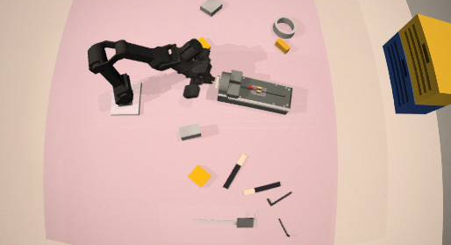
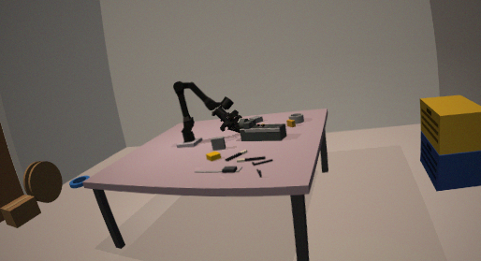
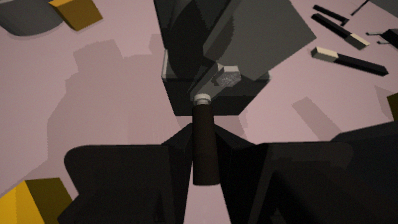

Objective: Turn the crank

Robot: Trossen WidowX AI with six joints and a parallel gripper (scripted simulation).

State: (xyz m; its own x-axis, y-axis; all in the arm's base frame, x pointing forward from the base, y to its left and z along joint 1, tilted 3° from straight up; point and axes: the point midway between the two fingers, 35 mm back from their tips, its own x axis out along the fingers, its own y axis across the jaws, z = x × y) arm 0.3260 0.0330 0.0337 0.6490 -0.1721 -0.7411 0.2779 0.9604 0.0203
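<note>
The dark crank handle lies 2 cm behind my gripper tip, 1 cm to the left of it and 2 cm above it. The rest, counted from my gripper tip: orange block: 30 cm ahead, 15 cm to the left, 2 cm below; then red pointer: 13 cm ahead, 5 cm to the right, 4 cm above.
</note>
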